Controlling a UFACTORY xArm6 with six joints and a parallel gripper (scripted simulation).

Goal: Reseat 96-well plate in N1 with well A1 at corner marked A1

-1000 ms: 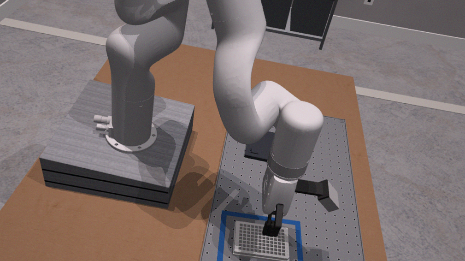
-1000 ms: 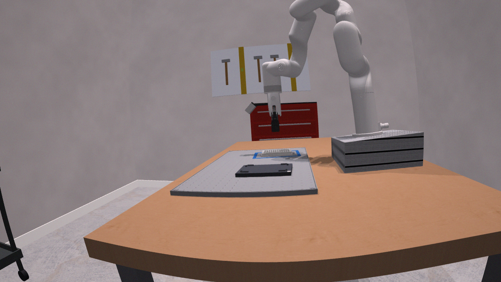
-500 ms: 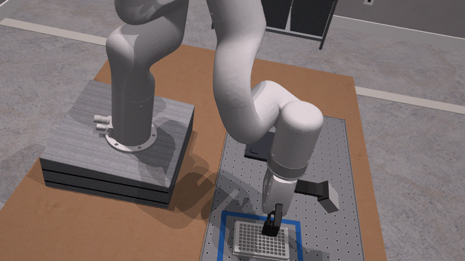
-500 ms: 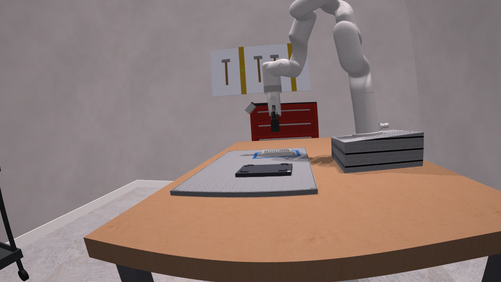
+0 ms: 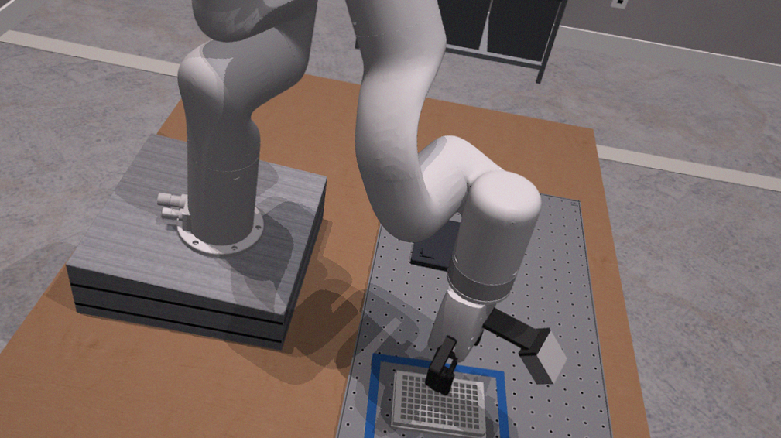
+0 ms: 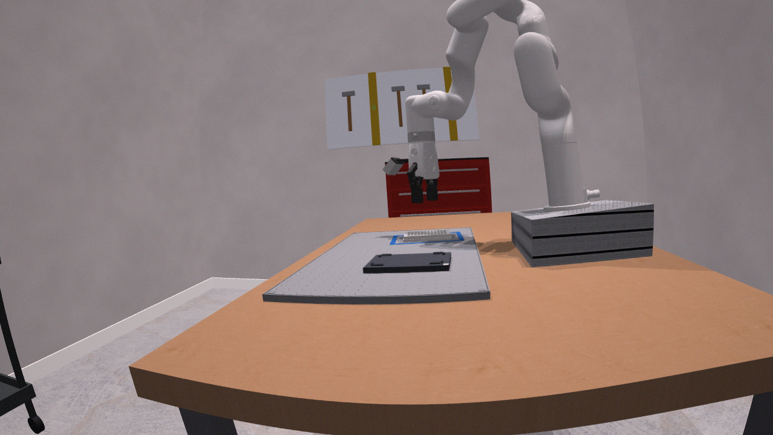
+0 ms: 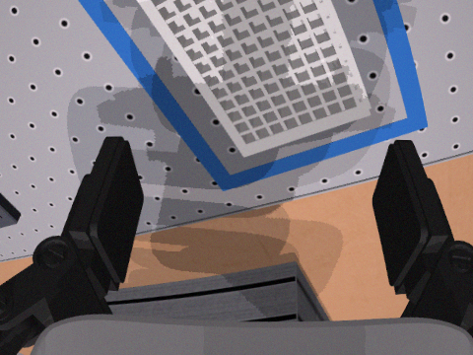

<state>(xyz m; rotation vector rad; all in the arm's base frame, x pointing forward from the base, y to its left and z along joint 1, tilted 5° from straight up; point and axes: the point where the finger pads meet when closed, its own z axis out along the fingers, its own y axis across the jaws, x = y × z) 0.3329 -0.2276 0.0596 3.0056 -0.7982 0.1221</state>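
My hand is 10 cm above the white 96-well plate. From my hand the other things lie so: black plate nest N1: 32 cm to the left, 10 cm below, 6 cm ahead; small A1 label: 39 cm to the left, 10 cm below, 1 cm behind.
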